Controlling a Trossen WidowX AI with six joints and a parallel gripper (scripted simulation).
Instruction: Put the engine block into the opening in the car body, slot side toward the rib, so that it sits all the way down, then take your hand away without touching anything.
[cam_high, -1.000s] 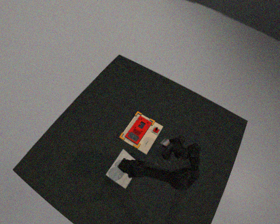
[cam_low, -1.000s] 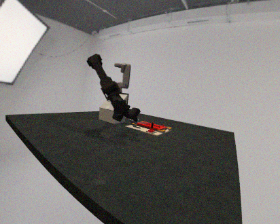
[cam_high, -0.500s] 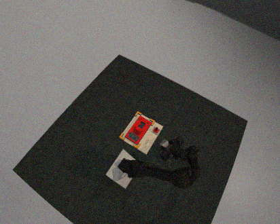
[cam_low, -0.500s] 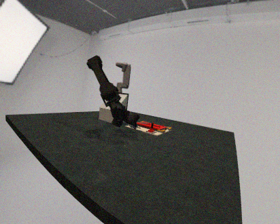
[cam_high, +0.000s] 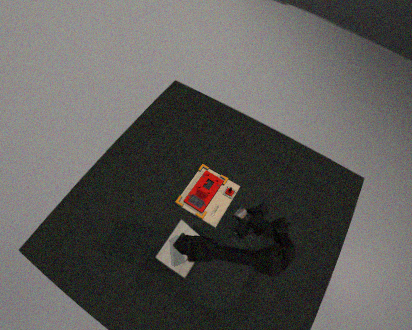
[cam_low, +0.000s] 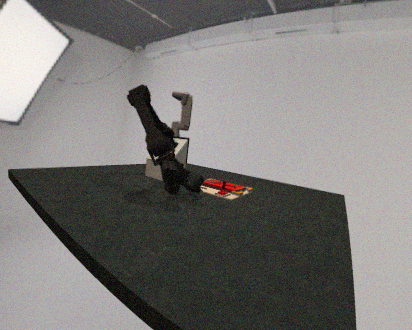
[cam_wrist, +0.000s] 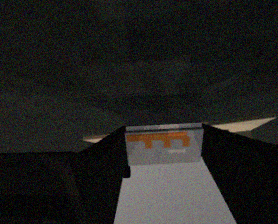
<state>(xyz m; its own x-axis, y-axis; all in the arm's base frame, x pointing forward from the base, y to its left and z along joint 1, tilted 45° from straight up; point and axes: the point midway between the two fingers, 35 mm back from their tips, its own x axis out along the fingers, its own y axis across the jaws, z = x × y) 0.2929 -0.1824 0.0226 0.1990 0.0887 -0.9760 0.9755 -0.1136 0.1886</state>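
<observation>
My gripper tip is now right at the engine block.
</observation>
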